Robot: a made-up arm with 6 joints. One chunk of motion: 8 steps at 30 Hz.
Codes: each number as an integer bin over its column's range. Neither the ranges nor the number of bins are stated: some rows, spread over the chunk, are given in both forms.
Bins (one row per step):
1: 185 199 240 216 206 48
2: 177 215 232 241 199 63
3: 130 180 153 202 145 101
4: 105 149 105 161 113 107
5: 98 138 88 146 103 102
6: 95 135 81 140 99 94
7: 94 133 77 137 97 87
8: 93 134 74 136 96 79
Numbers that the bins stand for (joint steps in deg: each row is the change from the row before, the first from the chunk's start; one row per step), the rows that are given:
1: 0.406 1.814 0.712 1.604 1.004 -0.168
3: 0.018 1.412 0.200 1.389 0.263 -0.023
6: -0.229 0.459 -0.224 0.441 -0.296 -0.042
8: -0.244 0.438 -0.265 0.380 -0.333 -0.083
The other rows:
2: 0.349 2.153 0.665 1.986 0.919 -0.127
4: -0.159 0.755 -0.082 0.762 -0.126 -0.006
5: -0.208 0.522 -0.182 0.533 -0.248 -0.020
7: -0.236 0.416 -0.247 0.395 -0.321 -0.061

